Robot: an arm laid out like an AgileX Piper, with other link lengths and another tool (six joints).
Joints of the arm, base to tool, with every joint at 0 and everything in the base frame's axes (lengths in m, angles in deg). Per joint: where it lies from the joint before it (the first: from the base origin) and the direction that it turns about. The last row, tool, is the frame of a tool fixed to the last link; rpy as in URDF.
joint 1: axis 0 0 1 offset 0 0 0.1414
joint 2: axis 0 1 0 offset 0 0 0
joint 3: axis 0 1 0 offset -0.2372 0 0.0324
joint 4: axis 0.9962 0 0.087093 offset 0.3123 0 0.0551
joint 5: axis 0 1 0 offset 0 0 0
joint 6: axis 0.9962 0 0.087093 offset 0.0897 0 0.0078
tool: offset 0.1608 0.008 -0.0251 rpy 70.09 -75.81 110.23
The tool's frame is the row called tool.
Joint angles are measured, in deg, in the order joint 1, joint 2, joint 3, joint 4, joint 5, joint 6. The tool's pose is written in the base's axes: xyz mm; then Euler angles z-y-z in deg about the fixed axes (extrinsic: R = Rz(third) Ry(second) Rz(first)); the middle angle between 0 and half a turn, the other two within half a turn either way. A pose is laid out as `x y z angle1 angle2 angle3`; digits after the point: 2 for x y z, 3 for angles.
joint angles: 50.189, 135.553, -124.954, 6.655, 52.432, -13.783
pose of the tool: 369.99 481.53 50.87 166.681 147.682 61.657
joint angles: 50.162, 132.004, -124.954, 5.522, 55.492, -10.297
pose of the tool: 366.29 474.53 82.79 167.982 147.338 60.193
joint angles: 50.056, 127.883, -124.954, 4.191, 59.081, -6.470
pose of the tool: 361.51 463.74 119.00 169.247 146.952 58.245
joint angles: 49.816, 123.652, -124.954, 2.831, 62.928, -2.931
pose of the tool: 356.04 449.11 154.84 170.223 146.681 56.001
